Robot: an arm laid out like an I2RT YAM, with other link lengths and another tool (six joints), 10 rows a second.
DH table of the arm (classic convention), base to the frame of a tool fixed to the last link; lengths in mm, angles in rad. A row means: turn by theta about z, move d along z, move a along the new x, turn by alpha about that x. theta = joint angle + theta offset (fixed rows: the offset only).
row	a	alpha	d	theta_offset
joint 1	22.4	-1.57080	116.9	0.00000
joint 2	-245.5	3.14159	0.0	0.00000
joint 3	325.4	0.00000	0.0	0.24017
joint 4	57.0	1.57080	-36.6	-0.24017
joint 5	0.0	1.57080	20.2	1.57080
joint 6	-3.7	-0.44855	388.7	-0.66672
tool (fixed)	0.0	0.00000	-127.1	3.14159
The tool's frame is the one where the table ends.
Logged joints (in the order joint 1, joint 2, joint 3, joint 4, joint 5, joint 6), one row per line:
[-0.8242 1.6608 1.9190 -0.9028 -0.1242 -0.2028]
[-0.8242 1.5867 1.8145 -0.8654 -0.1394 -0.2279]
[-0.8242 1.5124 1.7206 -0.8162 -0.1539 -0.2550]
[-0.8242 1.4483 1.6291 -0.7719 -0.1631 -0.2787]
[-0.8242 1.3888 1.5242 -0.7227 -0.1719 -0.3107]
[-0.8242 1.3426 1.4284 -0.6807 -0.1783 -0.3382]
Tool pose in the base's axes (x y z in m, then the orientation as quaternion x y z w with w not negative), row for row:
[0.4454 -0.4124 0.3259 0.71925 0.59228 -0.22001 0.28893]
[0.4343 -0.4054 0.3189 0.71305 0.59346 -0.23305 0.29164]
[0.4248 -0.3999 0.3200 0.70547 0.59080 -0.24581 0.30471]
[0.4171 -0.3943 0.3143 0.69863 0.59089 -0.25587 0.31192]
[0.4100 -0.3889 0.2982 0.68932 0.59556 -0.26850 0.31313]
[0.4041 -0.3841 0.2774 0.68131 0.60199 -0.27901 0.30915]
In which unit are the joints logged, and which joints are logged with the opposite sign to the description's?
The joints are logged in radians. Opposite sign: joint 5.
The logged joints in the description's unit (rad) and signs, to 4 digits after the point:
[-0.8242 1.6608 1.9190 -0.9028 0.1242 -0.2028]
[-0.8242 1.5867 1.8145 -0.8654 0.1394 -0.2279]
[-0.8242 1.5124 1.7206 -0.8162 0.1539 -0.2550]
[-0.8242 1.4483 1.6291 -0.7719 0.1631 -0.2787]
[-0.8242 1.3888 1.5242 -0.7227 0.1719 -0.3107]
[-0.8242 1.3426 1.4284 -0.6807 0.1783 -0.3382]

